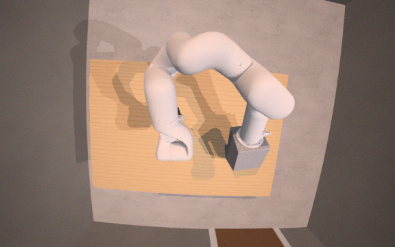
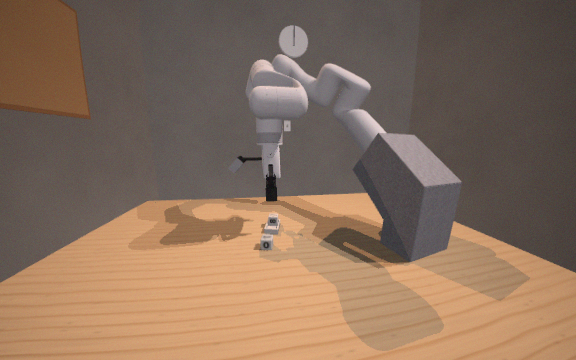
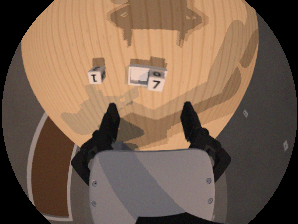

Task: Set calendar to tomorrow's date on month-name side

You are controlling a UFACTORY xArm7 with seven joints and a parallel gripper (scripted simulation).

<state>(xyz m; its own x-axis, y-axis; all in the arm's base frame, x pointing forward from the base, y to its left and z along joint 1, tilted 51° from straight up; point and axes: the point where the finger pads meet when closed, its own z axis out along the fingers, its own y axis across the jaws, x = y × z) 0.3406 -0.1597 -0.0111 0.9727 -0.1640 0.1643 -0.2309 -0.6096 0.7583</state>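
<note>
Now: the white calendar tray 11 cm below my hand and 1 cm to the left of it.
</note>
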